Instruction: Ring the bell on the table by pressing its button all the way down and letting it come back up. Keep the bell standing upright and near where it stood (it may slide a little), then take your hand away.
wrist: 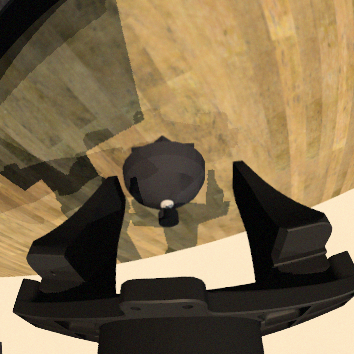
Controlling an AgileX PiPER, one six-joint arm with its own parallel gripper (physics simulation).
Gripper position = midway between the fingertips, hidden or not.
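I can see a bell [164, 171] here, and with it my own gripper [175, 181].
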